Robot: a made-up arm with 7 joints. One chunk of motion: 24 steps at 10 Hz.
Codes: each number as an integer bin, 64 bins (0 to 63) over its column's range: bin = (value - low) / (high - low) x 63, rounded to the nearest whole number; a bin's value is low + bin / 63 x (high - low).
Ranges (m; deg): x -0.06..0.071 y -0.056..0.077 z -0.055..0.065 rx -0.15..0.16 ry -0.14..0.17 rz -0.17..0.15
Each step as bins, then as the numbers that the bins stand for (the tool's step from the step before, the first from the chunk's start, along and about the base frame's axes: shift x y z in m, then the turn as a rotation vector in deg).
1 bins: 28 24 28 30 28 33
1 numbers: -0.00178 -0.00533 -0.00167 -0.002 -0.002 -0.002
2 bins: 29 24 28 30 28 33
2 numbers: 0.00030 -0.00533 -0.00167 -0.002 -0.002 -0.002
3 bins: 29 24 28 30 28 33
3 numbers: 0.00030 -0.00533 -0.00167 -0.002 -0.002 -0.002
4 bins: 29 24 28 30 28 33
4 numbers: 0.00030 -0.00533 -0.00167 -0.002 -0.002 -0.002
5 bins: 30 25 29 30 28 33
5 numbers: 0.00238 -0.00322 0.00024 -0.002 -0.002 -0.002
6 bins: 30 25 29 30 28 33
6 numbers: 0.00238 -0.00322 0.00024 -0.002 -0.002 -0.002
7 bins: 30 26 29 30 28 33
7 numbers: 0.00238 -0.00111 0.00024 -0.002 -0.002 -0.002
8 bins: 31 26 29 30 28 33
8 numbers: 0.00446 -0.00111 0.00024 -0.002 -0.002 -0.002
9 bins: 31 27 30 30 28 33
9 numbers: 0.00446 0.00100 0.00214 -0.002 -0.002 -0.002
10 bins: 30 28 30 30 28 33
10 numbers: 0.00238 0.00311 0.00214 -0.002 -0.002 -0.002
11 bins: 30 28 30 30 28 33
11 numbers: 0.00238 0.00311 0.00214 -0.002 -0.002 -0.002
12 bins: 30 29 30 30 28 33
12 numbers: 0.00238 0.00522 0.00214 -0.002 -0.002 -0.002
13 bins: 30 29 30 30 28 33
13 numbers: 0.00238 0.00522 0.00214 -0.002 -0.002 -0.002
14 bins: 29 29 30 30 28 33
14 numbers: 0.00030 0.00522 0.00214 -0.002 -0.002 -0.002
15 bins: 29 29 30 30 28 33
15 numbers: 0.00030 0.00522 0.00214 -0.002 -0.002 -0.002
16 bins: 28 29 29 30 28 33
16 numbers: -0.00178 0.00522 0.00024 -0.002 -0.002 -0.002
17 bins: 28 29 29 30 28 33
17 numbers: -0.00178 0.00522 0.00024 -0.002 -0.002 -0.002
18 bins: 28 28 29 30 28 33
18 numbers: -0.00178 0.00311 0.00024 -0.002 -0.002 -0.002
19 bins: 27 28 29 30 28 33
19 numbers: -0.00386 0.00311 0.00024 -0.002 -0.002 -0.002
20 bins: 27 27 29 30 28 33
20 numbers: -0.00386 0.00100 0.00024 -0.002 -0.002 -0.002
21 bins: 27 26 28 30 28 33
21 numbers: -0.00386 -0.00111 -0.00167 -0.002 -0.002 -0.002
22 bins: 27 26 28 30 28 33
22 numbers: -0.00386 -0.00111 -0.00167 -0.002 -0.002 -0.002
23 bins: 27 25 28 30 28 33
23 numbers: -0.00386 -0.00322 -0.00167 -0.002 -0.002 -0.002
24 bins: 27 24 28 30 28 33
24 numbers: -0.00386 -0.00533 -0.00167 -0.002 -0.002 -0.002
